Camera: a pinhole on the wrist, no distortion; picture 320 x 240 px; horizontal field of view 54.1 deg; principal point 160.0 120.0 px. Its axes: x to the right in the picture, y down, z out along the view. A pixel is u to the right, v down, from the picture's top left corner.
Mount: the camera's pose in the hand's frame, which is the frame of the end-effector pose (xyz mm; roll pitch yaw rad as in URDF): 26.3 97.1 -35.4 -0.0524 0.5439 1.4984
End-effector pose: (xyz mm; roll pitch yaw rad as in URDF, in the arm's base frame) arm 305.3 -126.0 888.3 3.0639 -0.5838 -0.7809
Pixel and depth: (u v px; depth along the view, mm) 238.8 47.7 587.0
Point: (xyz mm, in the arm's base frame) 152.1 -749.8 682.0
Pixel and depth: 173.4 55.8 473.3
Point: 236.2 -596.5 674.1
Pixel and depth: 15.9 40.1 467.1
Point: 430.1 -513.9 567.4
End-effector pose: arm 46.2 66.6 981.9 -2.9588 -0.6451 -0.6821
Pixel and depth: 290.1 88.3 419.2
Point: -20.7 -408.6 774.5
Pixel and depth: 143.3 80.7 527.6
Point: 161.8 -361.7 641.5
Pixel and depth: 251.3 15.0 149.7
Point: 23.0 -163.4 940.9
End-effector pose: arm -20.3 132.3 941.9 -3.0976 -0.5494 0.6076
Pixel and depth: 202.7 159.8 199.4
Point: 160.4 -9.4 831.3
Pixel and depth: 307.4 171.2 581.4
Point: 439.9 -305.5 617.7
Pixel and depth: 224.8 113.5 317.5
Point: 271.0 -40.9 774.5
